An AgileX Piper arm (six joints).
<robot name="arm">
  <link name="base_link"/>
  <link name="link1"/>
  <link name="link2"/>
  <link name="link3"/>
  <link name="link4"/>
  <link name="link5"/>
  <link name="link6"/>
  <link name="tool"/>
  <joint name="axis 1" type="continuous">
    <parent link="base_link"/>
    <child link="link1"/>
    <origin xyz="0 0 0.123" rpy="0 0 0"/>
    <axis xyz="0 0 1"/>
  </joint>
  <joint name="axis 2" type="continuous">
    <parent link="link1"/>
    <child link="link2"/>
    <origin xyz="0 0 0" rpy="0 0 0"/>
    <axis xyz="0 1 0"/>
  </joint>
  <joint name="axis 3" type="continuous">
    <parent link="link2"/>
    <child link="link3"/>
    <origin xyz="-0.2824 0 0.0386" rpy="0 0 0"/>
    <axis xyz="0 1 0"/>
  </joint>
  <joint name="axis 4" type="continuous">
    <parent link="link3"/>
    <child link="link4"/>
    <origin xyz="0.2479 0 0.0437" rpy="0 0 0"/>
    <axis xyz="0.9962 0 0.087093"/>
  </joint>
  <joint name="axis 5" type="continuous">
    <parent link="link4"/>
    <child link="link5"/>
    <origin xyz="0 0 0" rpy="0 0 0"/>
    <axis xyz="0 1 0"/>
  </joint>
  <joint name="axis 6" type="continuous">
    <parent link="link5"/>
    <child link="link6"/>
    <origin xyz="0.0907 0 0.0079" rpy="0 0 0"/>
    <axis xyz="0.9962 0 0.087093"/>
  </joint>
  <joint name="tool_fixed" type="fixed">
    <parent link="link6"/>
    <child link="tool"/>
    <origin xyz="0 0 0" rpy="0 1.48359 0"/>
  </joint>
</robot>
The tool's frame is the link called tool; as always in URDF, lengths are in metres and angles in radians. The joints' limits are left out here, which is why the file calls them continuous.
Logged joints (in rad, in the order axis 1, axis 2, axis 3, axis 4, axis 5, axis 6), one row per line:
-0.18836, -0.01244, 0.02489, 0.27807, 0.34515, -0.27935
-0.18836, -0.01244, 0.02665, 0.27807, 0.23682, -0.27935
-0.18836, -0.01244, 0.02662, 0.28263, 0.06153, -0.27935
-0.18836, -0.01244, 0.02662, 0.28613, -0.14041, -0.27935
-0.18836, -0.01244, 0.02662, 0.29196, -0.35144, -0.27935
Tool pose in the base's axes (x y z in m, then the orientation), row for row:
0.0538, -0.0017, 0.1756, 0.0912, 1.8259, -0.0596
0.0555, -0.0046, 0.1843, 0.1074, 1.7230, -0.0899
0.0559, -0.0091, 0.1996, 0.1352, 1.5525, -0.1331
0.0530, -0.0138, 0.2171, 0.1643, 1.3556, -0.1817
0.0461, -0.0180, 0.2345, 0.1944, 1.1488, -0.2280
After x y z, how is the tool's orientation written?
As a rotation vector, in radians.
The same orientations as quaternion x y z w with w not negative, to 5 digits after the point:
0.03950, 0.79090, -0.02582, 0.61013
0.04726, 0.75817, -0.03956, 0.64914
0.06092, 0.69951, -0.05997, 0.70949
0.07581, 0.62546, -0.08384, 0.77202
0.09159, 0.54125, -0.10742, 0.82892

